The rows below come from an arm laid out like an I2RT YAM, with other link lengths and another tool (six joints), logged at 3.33 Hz.
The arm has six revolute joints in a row. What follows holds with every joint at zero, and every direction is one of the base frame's.
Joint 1 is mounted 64.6 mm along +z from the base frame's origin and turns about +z.
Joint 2 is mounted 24 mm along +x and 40.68 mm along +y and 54.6 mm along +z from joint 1 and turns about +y.
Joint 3 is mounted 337.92 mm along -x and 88.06 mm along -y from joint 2 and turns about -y.
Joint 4 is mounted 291.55 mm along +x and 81.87 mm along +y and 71.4 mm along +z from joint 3 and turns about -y.
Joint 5 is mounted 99.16 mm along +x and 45.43 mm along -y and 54.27 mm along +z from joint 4 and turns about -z.
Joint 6 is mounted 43.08 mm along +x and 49 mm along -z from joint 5 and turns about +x.
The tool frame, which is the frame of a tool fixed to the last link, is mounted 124 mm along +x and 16 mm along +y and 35 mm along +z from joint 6; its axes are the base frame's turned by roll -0.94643, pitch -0.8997 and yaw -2.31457 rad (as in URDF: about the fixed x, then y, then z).
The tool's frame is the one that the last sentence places.
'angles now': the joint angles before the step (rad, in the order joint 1, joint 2, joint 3, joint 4, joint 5, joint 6). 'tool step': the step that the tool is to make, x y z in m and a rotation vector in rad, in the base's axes. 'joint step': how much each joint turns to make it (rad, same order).
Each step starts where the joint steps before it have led.
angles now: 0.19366 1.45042 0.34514 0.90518 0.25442 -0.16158
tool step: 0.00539 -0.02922 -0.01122 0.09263 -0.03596 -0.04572
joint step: -0.07843 0.10056 -0.03107 0.16301 -0.04789 0.08067
